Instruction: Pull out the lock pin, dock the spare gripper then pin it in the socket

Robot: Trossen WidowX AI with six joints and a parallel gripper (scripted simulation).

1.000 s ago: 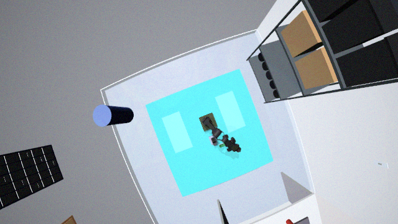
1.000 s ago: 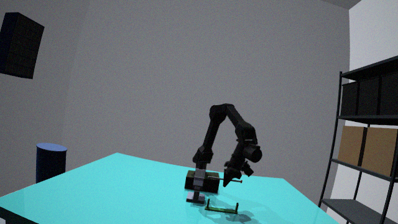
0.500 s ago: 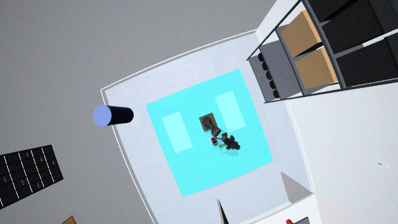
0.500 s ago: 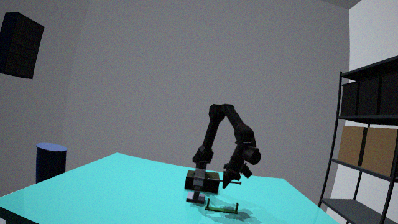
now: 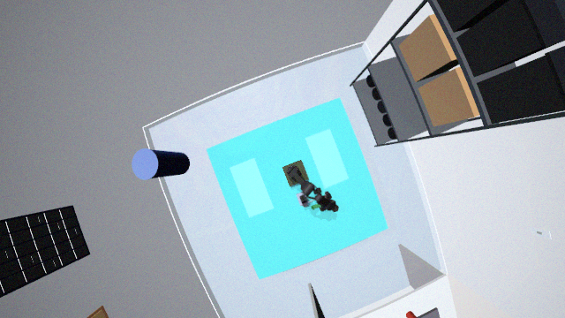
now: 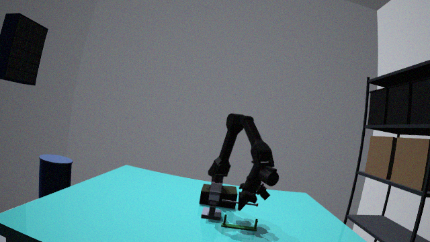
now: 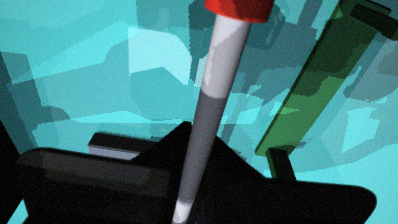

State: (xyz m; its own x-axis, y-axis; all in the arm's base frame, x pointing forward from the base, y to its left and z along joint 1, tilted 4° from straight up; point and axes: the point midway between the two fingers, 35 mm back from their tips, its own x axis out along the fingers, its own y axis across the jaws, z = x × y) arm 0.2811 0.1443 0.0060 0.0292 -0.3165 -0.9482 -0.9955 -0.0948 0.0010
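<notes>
The grey mount lies 110 mm to the right of my gripper tip. Round my gripper tip: green stand (80 mm ahead, 30 mm below, 20 mm to the left); then spare gripper (110 mm to the right, 70 mm above, 20 mm behind).
</notes>
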